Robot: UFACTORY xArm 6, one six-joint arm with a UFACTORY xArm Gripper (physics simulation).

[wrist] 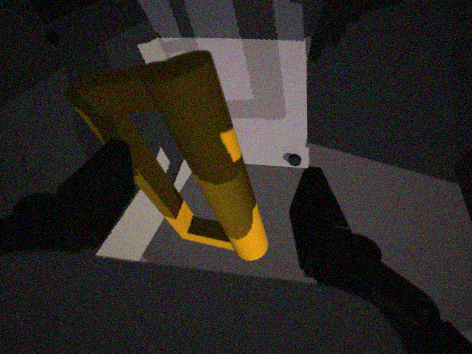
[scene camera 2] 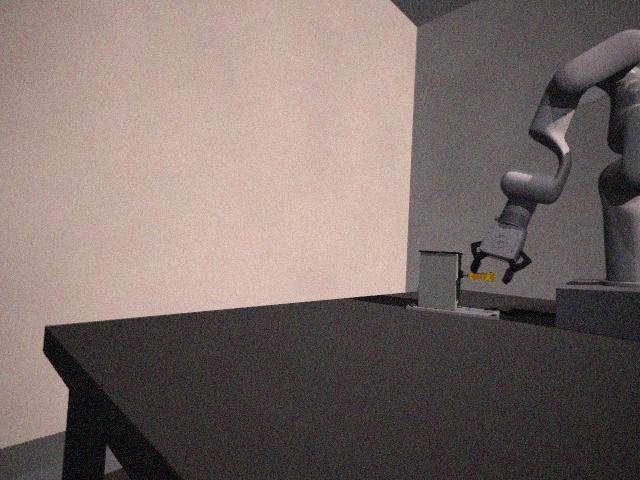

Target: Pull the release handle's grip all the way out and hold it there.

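Note:
The release handle is a yellow frame-shaped pull with a thick round grip [scene camera 2: 481,276] [wrist: 227,192]. A thin rod joins it to the side of a pale upright housing [scene camera 2: 437,280], and a short gap shows between the two. My gripper [scene camera 2: 491,275] [wrist: 215,177] is open with nothing clamped. In the wrist view the grip runs between the spread fingers, with a gap to the right finger; the left finger is beside the handle's far side bar and overlaps it in the picture. How deep the fingertips reach around the grip is hard to tell.
The housing stands on a light base plate [scene camera 2: 478,312] [wrist: 272,145] with a small dark round fitting [wrist: 294,159] near its corner. The dark table top [scene camera 2: 336,392] stretches in front. The arm's grey pedestal [scene camera 2: 594,312] is at the right, and a pale wall is behind.

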